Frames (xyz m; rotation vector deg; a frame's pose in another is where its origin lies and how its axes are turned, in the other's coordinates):
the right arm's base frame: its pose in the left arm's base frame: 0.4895 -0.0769 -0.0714 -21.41 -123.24 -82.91
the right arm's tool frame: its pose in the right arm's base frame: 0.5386 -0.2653 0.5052 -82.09 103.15 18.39
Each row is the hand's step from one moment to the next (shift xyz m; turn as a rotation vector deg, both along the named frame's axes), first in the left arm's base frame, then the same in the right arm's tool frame.
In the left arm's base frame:
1: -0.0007 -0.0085 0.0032 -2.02 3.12 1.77
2: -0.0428 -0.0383 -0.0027 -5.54 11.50 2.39
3: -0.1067 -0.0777 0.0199 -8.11 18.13 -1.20
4: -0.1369 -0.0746 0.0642 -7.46 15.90 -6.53
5: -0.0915 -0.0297 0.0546 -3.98 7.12 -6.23
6: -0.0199 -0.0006 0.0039 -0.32 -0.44 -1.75
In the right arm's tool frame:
1: 0.0068 -0.0007 0.0060 -3.27 -2.50 0.19
2: 0.0418 -0.0390 0.0062 -10.80 -6.63 -2.85
3: 0.0781 -0.1030 0.0332 -15.31 -9.00 -8.97
4: 0.0632 -0.1404 0.0687 -11.42 -7.30 -12.94
5: 0.0194 -0.0972 0.0491 -3.84 -3.34 -8.91
6: 0.0017 -0.0202 0.0012 1.08 0.01 -1.48

